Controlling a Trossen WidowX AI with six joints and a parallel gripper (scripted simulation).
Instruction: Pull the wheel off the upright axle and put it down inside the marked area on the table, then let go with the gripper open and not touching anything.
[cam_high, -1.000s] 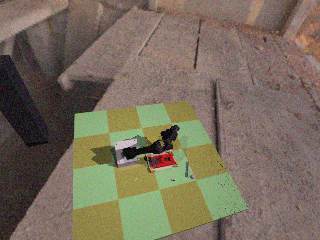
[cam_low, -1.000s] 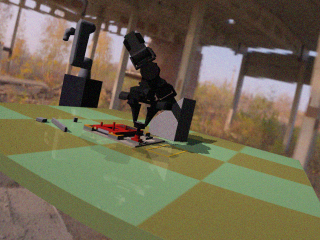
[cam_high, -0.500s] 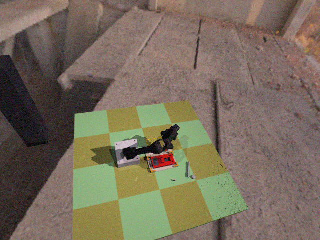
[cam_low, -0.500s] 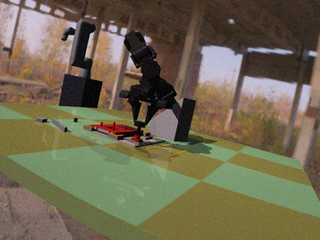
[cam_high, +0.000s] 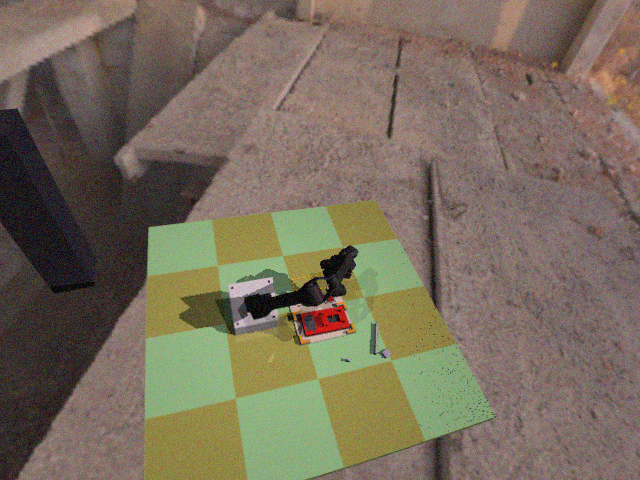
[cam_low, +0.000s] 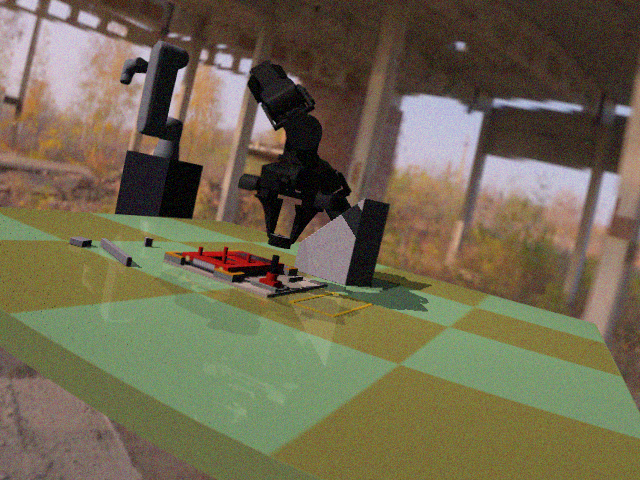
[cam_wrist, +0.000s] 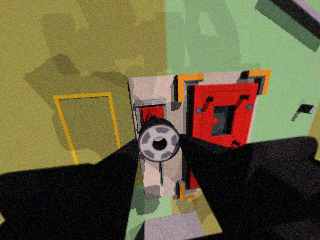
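Right now the pale base plate is 6 cm behind my gripper tip, 9 cm to the right of it and 8 cm below it. The rest, counted from my gripper tip: grey bar 13 cm ahead, 25 cm to the right, 8 cm below; wheel right at my gripper tip.
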